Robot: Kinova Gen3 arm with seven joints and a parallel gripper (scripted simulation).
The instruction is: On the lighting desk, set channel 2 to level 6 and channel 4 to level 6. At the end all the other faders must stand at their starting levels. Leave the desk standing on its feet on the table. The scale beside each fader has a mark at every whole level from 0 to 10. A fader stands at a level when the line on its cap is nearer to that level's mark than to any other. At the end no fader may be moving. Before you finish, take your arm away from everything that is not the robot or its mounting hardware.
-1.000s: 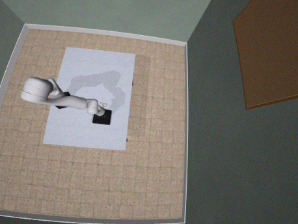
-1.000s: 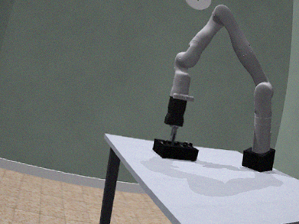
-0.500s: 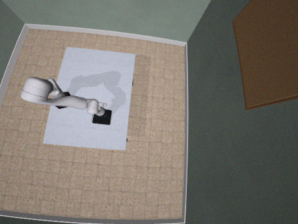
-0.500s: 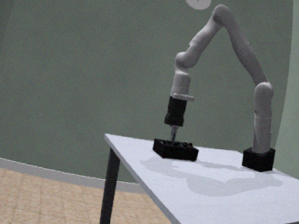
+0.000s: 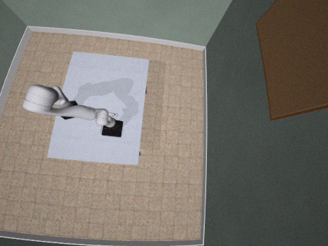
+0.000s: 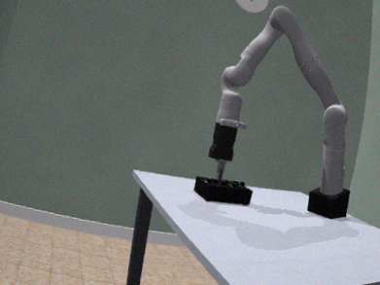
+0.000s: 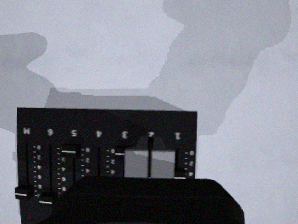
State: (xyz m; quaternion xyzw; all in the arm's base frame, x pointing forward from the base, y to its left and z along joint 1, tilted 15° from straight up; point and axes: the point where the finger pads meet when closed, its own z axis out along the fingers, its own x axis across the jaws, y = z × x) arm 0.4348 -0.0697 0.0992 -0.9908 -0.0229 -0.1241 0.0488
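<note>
The channel 2 cap is 3 cm below my hand and 2 cm to the right of it. The rest, counted from my hand: channel 4 cap (4 cm to the right, 4 cm behind, 3 cm below); then channel 1 cap (3 cm below, 2 cm to the right, 2 cm ahead); then channel 3 cap (3 cm below, 2 cm behind, 1 cm to the right).
</note>
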